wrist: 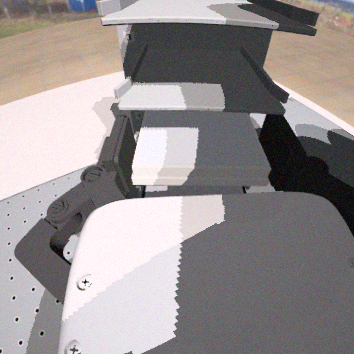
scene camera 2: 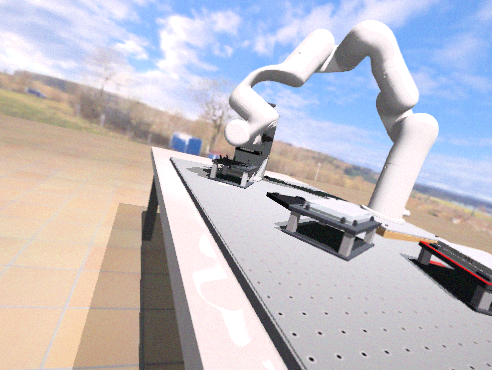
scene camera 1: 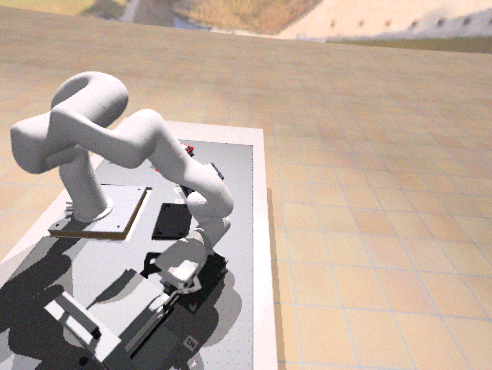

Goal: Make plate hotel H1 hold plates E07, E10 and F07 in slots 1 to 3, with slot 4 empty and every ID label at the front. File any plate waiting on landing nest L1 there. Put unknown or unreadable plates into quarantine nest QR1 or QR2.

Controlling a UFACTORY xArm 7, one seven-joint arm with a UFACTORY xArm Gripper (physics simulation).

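Places are measured from the arm's base along level axes (x back, y right, z up), in centimetres.
Pixels of known places: gripper, fingertip midpoint: (wrist: 197,129); arm's base, origin of the base link: (scene camera 2: 381,215) (scene camera 1: 94,209).
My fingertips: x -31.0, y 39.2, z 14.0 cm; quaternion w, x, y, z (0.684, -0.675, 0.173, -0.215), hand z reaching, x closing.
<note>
Ahead of a thing's pixels: the offset from my fingertips to its top centre. "spot": to the spot under its first point.
Plate hotel H1 (scene camera 1: 118,302) (scene camera 2: 263,147) (wrist: 197,53) stands at the table's end, with its open front facing my wrist camera. A white plate @(dz -0.6, dx +2.0, dy +2.7 cm) (wrist: 165,154) lies in a low slot, with another light shelf or plate @(spot: dz +2.2, dx -1.5, dy +1.1 cm) (wrist: 168,96) above it. My gripper (wrist: 197,129) (scene camera 1: 180,284) (scene camera 2: 241,160) reaches into the hotel front. Its left finger presses on the plate's left edge; the right finger is lost in shadow. A raised nest @(dz -9.9, dx -5.3, dy -58.8 cm) (scene camera 2: 349,228) in mid-table carries a pale plate @(dz -9.5, dx -5.2, dy -58.8 cm) (scene camera 2: 338,211); the arm hides it in scene camera 1.
A flat black pad @(spot: dz -14.7, dx +2.7, dy -35.3 cm) (scene camera 1: 172,221) lies between the hotel and the arm's base plinth (scene camera 1: 118,207). A red-edged nest @(spot: dz -11.3, dx +6.3, dy -73.7 cm) (scene camera 2: 457,255) (scene camera 1: 188,149) stands at the far end. The table edge (scene camera 1: 260,238) runs close on the hotel's side.
</note>
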